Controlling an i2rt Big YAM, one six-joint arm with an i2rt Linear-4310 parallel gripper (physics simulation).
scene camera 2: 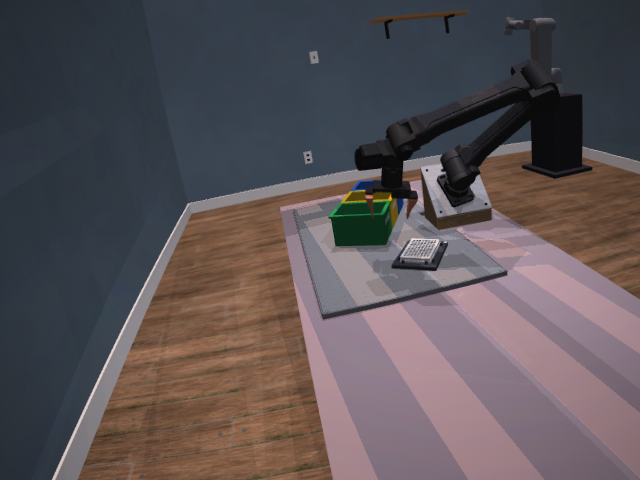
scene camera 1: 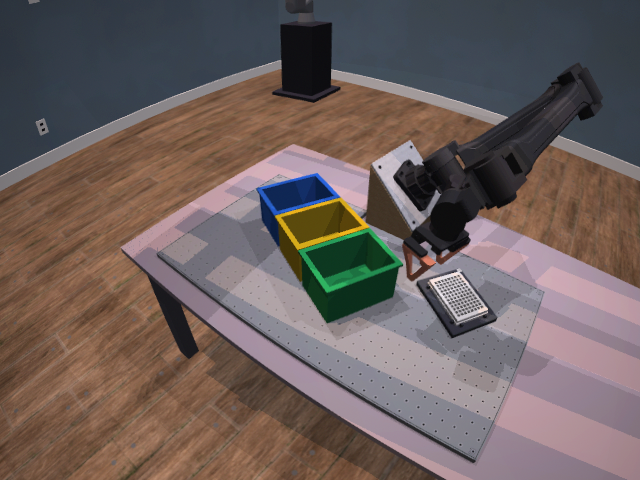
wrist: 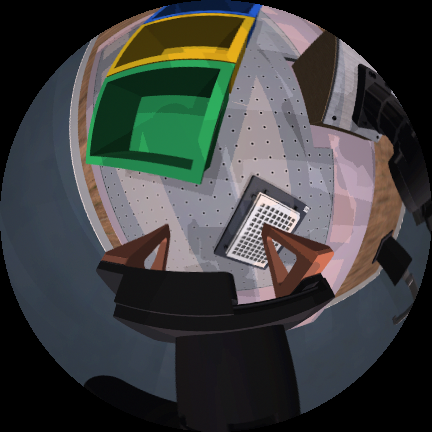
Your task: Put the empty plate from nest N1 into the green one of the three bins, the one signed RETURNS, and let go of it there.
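Seen in the pictures: gripper, fingertip midpoint: [scene camera 2: 389,217] [scene camera 1: 424,270] [wrist: 216,228]; arm's base, link origin: [scene camera 2: 455,189] [scene camera 1: 412,186].
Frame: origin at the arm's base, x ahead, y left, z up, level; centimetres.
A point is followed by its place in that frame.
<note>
The white plate [scene camera 1: 459,297] {x 24.3, y 22.2, z -7.2 cm} [scene camera 2: 421,250] {x 24.2, y 22.9, z -7.2 cm} [wrist: 250,239] {x 26.2, y 21.8, z -7.0 cm}, with a grid of small wells, lies flat on the dark nest [scene camera 1: 440,310] {x 28.9, y 19.6, z -8.3 cm} [scene camera 2: 437,256] {x 21.2, y 26.6, z -8.3 cm} [wrist: 241,215] {x 26.7, y 17.6, z -8.3 cm}. The green bin [scene camera 1: 361,294] {x 36.8, y 4.3, z -4.4 cm} [scene camera 2: 360,229] {x 35.7, y 5.0, z -4.2 cm} [wrist: 170,125] {x 33.2, y 0.1, z -8.9 cm} stands apart from the nest; its inside shows no plate. A small label shows on its side in scene camera 2, too small to read. My gripper [scene camera 1: 425,269] {x 29.2, y 14.0, z 0.8 cm} [scene camera 2: 390,217] {x 29.2, y 14.0, z 0.8 cm} [wrist: 216,228] {x 29.2, y 14.0, z 0.8 cm} is open and empty, pointing down above the board, higher than the plate. In the wrist view one fingertip overlaps the plate and the other is well left of it.
The yellow bin [scene camera 1: 323,222] {x 20.9, y -14.4, z -4.6 cm} [wrist: 185,37] {x 25.5, y -17.2, z -5.8 cm} adjoins the green bin, with the blue bin [scene camera 1: 299,193] {x 14.6, y -25.8, z -3.8 cm} beyond it. The arm's slanted base mount [scene camera 1: 387,206] {x 8.8, y -3.1, z -2.6 cm} [scene camera 2: 457,218] {x 2.9, y 5.6, z -8.0 cm} [wrist: 315,85] {x 9.0, y -1.6, z -5.6 cm} stands near the bins. The perforated board [scene camera 1: 392,356] {x 43.6, y 15.3, z -9.5 cm} [scene camera 2: 356,294] {x 46.4, y 32.6, z -9.5 cm} lies under bins and nest.
</note>
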